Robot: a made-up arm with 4 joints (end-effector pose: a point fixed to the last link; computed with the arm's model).
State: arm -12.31 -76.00 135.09 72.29
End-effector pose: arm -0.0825 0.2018 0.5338 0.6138 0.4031 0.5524 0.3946
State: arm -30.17 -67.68 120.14 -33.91
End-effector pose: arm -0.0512 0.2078 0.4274 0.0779 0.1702 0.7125 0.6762
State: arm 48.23 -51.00 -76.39 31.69
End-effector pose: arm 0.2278 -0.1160 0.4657 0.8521 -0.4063 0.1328 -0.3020
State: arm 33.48 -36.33 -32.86 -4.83
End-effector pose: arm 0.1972 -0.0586 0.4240 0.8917 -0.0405 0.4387 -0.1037
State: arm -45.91 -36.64 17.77 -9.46
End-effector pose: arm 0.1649 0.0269 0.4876 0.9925 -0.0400 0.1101 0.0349
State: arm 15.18 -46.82 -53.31 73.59
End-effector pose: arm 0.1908 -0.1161 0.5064 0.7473 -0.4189 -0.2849 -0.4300
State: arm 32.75 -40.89 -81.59 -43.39
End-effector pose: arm 0.1665 -0.1181 0.5609 0.8592 0.0109 0.4319 -0.2741
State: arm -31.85 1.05 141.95 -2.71
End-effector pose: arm -0.0612 0.1731 0.2693 0.4933 -0.2538 0.5110 0.6566
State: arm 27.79 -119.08 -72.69 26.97
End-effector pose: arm 0.1978 -0.0957 0.3181 0.6879 -0.5504 0.4678 -0.0707
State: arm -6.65 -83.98 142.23 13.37
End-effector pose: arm -0.0491 0.1725 0.5884 0.0288 0.4595 0.6530 0.6014
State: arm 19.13 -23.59 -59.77 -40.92
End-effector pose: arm 0.1269 -0.1108 0.5617 0.9274 0.0995 0.3096 -0.1848
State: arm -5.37 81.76 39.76 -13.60
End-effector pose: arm 0.0280 0.1099 0.5294 0.8572 -0.2509 -0.3952 0.2147
